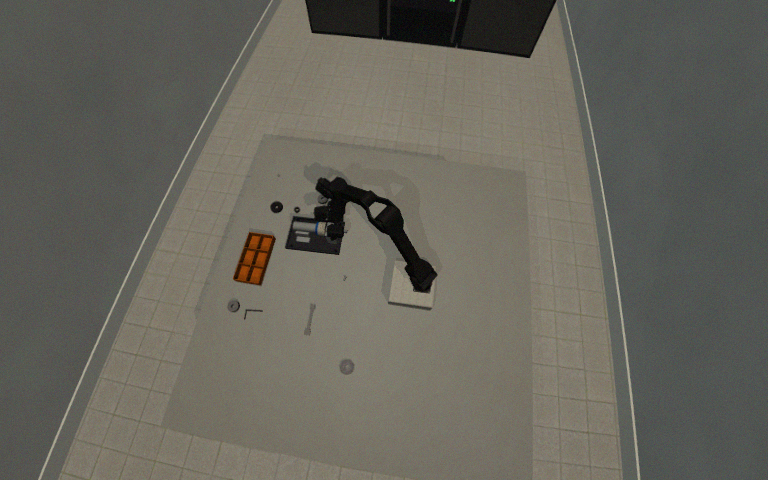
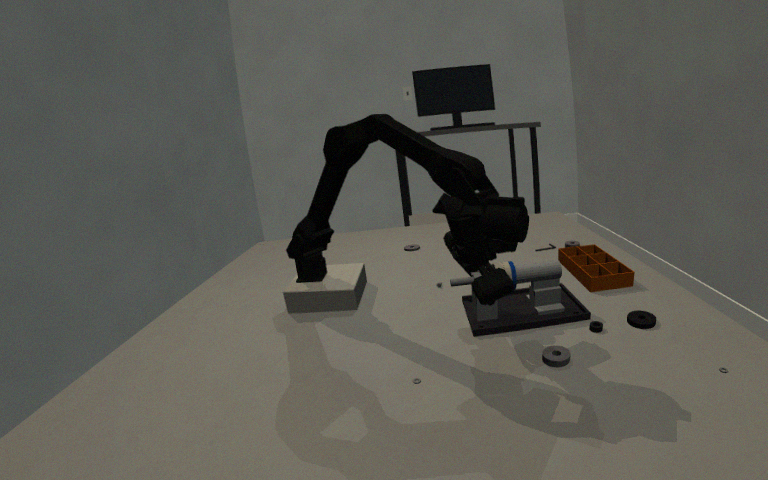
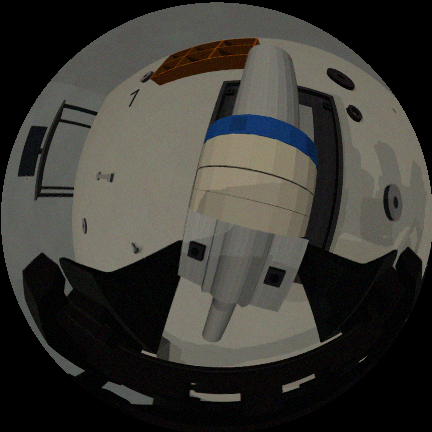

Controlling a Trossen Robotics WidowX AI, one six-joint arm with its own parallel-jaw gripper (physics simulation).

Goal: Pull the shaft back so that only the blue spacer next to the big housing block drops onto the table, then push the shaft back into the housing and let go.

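Seen in the pictures: arm's base, link origin: [image 1: 422,284] [image 2: 312,277].
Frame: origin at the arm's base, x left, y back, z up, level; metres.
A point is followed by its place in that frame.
The grey shaft end [image 2: 461,281] @(x -0.175, y -0.343, z 0.027 m) [image 3: 220,320] @(x -0.172, y -0.349, z 0.030 m) sticks out of a grey support bracket with two dark bolts [image 3: 291,270]. The blue spacer [image 1: 317,227] @(x -0.159, y -0.438, z 0.049 m) [image 2: 512,272] @(x -0.190, y -0.439, z 0.039 m) [image 3: 250,124] @(x -0.166, y -0.441, z 0.051 m) sits against the big grey cylindrical housing [image 1: 303,225] [image 2: 538,270] [image 3: 267,80]. Beige spacers [image 1: 322,228] @(x -0.158, y -0.417, z 0.049 m) [image 3: 255,165] @(x -0.171, y -0.426, z 0.051 m) fill the stretch between blue spacer and bracket. My gripper [image 1: 335,229] @(x -0.164, y -0.386, z -0.003 m) [image 2: 492,285] @(x -0.164, y -0.386, z -0.003 m) [image 3: 240,246] @(x -0.164, y -0.386, z -0.003 m) is low over the bracket end, its fingers wide apart on either side of the bracket. I see no firm hold on the shaft; finger contact is unclear.
The assembly stands on a dark base plate [image 1: 314,246] [image 2: 532,325] [image 3: 334,200] @(x -0.236, y -0.441, z -0.044 m). An orange compartment tray [image 2: 612,281] @(x -0.129, y -0.688, z -0.037 m) [image 3: 200,74] @(x -0.028, y -0.636, z -0.054 m) stands beyond the housing. A black ring [image 1: 276,207] @(x -0.268, y -0.669, z -0.046 m) [image 2: 641,318] @(x -0.271, y -0.676, z -0.053 m), small black ring [image 2: 595,326] @(x -0.282, y -0.573, z -0.046 m) and grey ring [image 2: 556,357] @(x -0.357, y -0.470, z -0.044 m) lie beside the plate.
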